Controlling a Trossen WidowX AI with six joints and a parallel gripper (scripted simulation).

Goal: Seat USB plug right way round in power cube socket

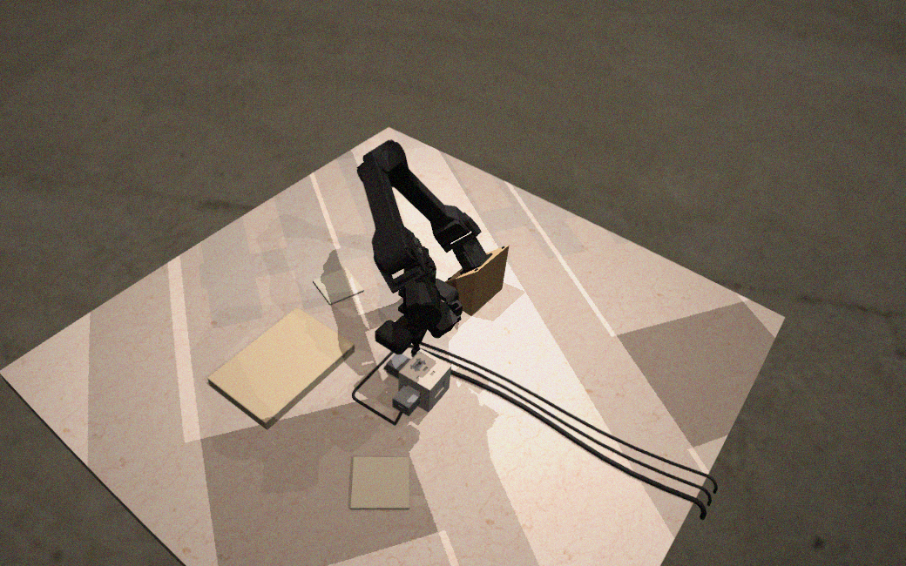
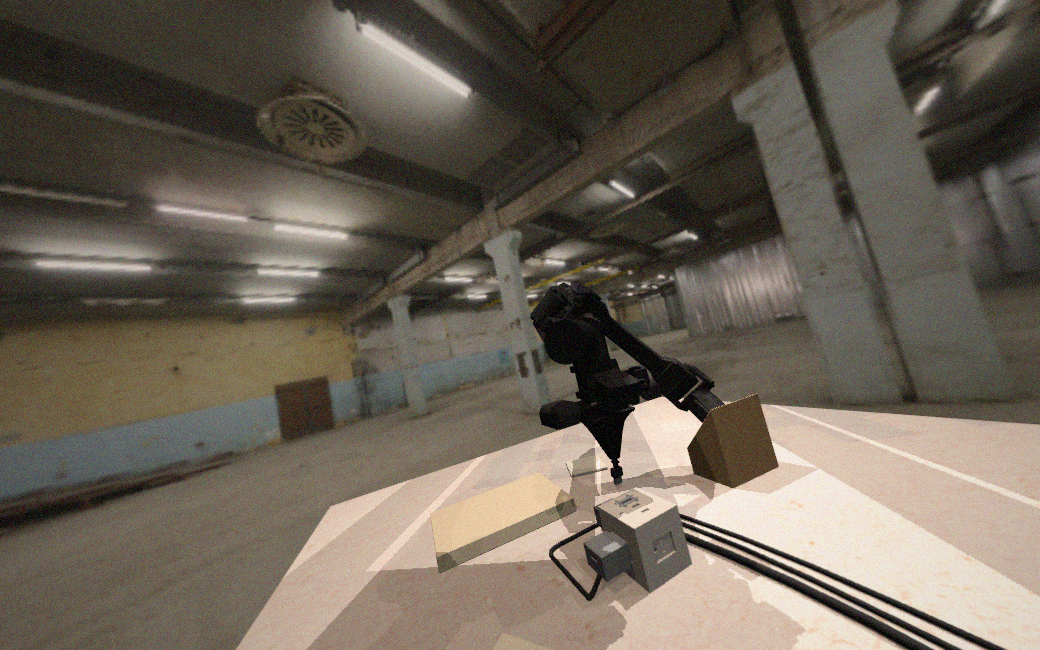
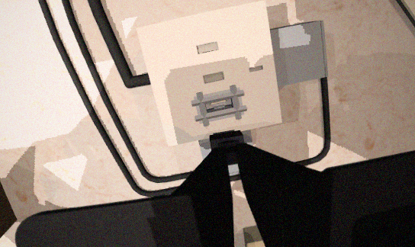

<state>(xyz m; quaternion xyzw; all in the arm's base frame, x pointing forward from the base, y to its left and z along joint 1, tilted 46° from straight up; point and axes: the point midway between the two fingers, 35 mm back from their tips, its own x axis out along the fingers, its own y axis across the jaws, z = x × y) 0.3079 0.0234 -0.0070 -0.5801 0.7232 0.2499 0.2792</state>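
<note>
The black usb plug lies 20 mm below my gripper tip. Also, from my gripper tip: usb socket: 70 mm below, 10 mm to the left; then tan board: 260 mm to the right, 120 mm below, 110 mm ahead.
</note>
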